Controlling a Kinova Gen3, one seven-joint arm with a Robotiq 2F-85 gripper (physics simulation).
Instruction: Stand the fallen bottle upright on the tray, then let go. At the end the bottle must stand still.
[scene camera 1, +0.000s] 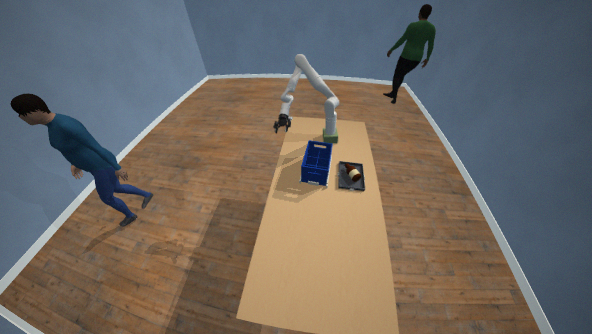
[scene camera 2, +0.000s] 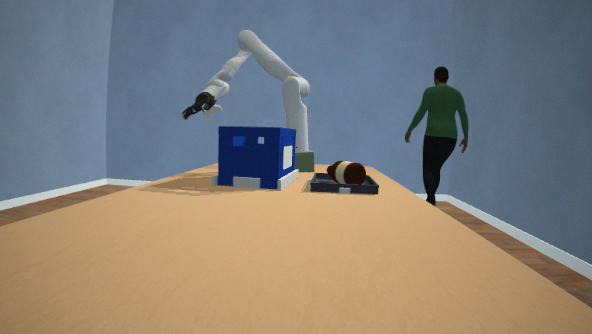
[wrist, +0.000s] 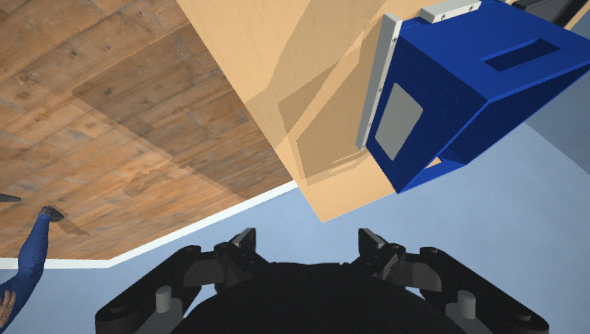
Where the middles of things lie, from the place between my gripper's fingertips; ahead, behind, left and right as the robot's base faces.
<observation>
My gripper is now 26 cm to the right of the blue crate (scene camera 2: 239, 154), 21 cm short of it and 14 cm above it. From my hand the other things lie so: brown bottle (scene camera 2: 343, 172) (53 cm to the left, 28 cm ahead, 18 cm below); then dark grey tray (scene camera 2: 321, 182) (52 cm to the left, 29 cm ahead, 21 cm below).
</observation>
